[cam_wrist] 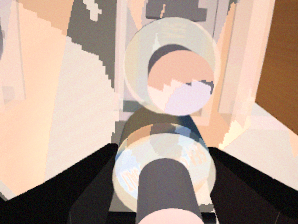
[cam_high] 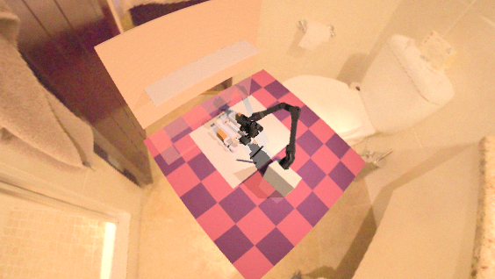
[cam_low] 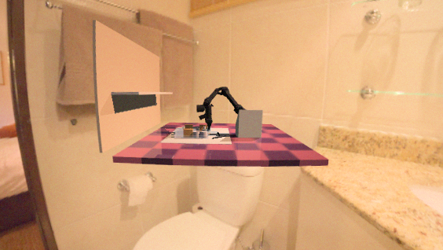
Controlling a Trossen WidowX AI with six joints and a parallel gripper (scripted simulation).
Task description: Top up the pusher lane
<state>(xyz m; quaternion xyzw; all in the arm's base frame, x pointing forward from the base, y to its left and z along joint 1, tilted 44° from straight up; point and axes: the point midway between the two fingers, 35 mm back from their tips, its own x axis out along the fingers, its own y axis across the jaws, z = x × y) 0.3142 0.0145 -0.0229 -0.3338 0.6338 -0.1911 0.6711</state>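
My gripper tip is 8 cm short of the white mat and 5 cm above it. From my gripper tip the other things lie so: lane rack (17 cm ahead, 5 cm to the left, 3 cm below); then peach wall panel (65 cm ahead, 35 cm above, 5 cm to the left).
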